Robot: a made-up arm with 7 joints. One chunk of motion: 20 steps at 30 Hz.
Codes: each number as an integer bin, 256 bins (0 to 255) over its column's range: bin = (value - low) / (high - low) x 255, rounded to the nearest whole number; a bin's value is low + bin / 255 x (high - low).
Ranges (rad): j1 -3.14..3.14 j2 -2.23..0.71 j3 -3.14..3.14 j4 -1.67..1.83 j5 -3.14..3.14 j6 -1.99..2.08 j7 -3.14..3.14
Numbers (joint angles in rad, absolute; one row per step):
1: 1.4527 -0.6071 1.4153 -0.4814 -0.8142 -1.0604 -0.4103
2: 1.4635 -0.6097 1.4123 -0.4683 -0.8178 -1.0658 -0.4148
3: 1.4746 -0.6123 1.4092 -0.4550 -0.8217 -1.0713 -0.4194
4: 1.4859 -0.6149 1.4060 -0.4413 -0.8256 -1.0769 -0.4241
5: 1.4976 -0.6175 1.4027 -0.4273 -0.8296 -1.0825 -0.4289
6: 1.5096 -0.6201 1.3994 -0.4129 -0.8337 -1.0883 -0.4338
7: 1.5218 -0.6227 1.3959 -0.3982 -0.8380 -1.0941 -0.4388
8: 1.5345 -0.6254 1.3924 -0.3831 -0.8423 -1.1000 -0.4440
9: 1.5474 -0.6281 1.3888 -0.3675 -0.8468 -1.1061 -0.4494
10: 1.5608 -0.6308 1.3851 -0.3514 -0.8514 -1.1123 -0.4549
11: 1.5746 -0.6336 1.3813 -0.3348 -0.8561 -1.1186 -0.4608
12: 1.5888 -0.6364 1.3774 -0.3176 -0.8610 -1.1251 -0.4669
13: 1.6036 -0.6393 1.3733 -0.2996 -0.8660 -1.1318 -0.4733
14: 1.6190 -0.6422 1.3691 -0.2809 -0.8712 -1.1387 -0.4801
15: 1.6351 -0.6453 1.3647 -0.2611 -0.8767 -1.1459 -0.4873
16: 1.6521 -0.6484 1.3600 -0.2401 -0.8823 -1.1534 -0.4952
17: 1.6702 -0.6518 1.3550 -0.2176 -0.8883 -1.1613 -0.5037
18: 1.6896 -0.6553 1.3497 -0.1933 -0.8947 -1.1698 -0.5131
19: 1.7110 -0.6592 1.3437 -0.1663 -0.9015 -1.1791 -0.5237
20: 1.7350 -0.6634 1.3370 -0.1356 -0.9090 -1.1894 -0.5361
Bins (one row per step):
1: 186 141 185 87 94 58 111
2: 187 141 185 88 94 58 111
3: 187 140 185 89 94 58 110
4: 188 140 185 90 94 57 110
5: 188 140 184 91 94 57 110
6: 189 140 184 92 94 56 110
7: 189 139 184 93 93 56 110
8: 190 139 184 94 93 56 109
9: 190 139 184 95 93 55 109
10: 191 139 184 96 93 55 109
11: 191 138 184 97 93 55 109
12: 192 138 183 99 93 54 109
13: 193 138 183 100 92 54 108
14: 193 138 183 101 92 53 108
15: 194 137 183 103 92 53 108
16: 195 137 183 104 92 52 107
17: 195 137 183 106 91 52 107
18: 196 137 182 108 91 51 107
19: 197 136 182 110 91 51 106
20: 198 136 182 112 91 50 106

